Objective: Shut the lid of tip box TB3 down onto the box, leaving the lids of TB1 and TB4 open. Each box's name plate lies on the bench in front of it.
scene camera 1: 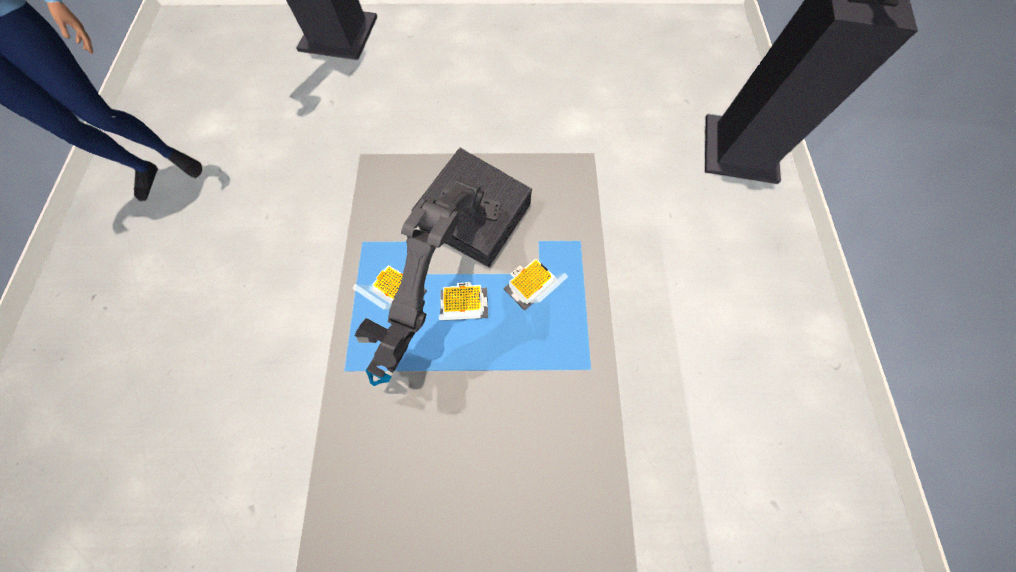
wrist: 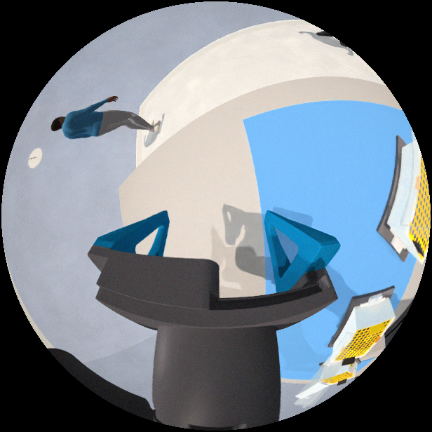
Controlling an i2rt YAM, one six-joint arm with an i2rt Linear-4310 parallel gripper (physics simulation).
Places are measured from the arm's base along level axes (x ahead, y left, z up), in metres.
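Pixels of known places: gripper, fingertip midpoint: (scene camera 1: pixel 379 371); arm's base, origin of the base link: (scene camera 1: pixel 469 205).
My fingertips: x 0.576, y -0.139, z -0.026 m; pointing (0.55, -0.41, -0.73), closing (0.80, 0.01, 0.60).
For each thing: its middle in the pictures, then the offset to it from my fingertips. "spot": a spot on its surface instead. Level surfaces: height alone.
- left box, body centre: (scene camera 1: pixel 394 284) 0.022 m down, 0.276 m back, 0.045 m right
- middle box, body centre: (scene camera 1: pixel 462 298) 0.022 m down, 0.271 m back, 0.180 m left
- right box, body centre: (scene camera 1: pixel 531 278) 0.022 m down, 0.379 m back, 0.386 m left
- pale lid edge, surface spot: (scene camera 1: pixel 460 316) spot: 0.056 m up, 0.192 m back, 0.203 m left
- blue mat, its level: 0.087 m down
- beige bench, its level: 0.090 m down
Three tip boxes with yellow racks stand on the blue mat: a left box (scene camera 1: pixel 388 282) (wrist: pixel 400 205), partly behind the arm in the scene view, a middle box (scene camera 1: pixel 462 299) (wrist: pixel 365 340), and a right box (scene camera 1: pixel 531 281) (wrist: pixel 340 376). Clear lids stand open at the left box, lid (scene camera 1: pixel 369 296), and the right box, lid (scene camera 1: pixel 551 287) (wrist: pixel 310 392). A pale lid edge (scene camera 1: pixel 460 316) shows along the middle box, whose rack is uncovered. The name plates are too small to read. My gripper (scene camera 1: pixel 378 376) (wrist: pixel 216 215) is open and empty, above the bench near the mat's left front corner, away from the boxes.
The blue mat (scene camera 1: pixel 561 348) (wrist: pixel 320 150) lies on the beige bench (scene camera 1: pixel 469 461) (wrist: pixel 190 175). The arm's dark base block (scene camera 1: pixel 508 191) stands behind the boxes. The arm reaches over the left box's side. Dark pillars (scene camera 1: pixel 796 92) (scene camera 1: pixel 327 28) and a person (scene camera 1: pixel 49 78) are off the bench.
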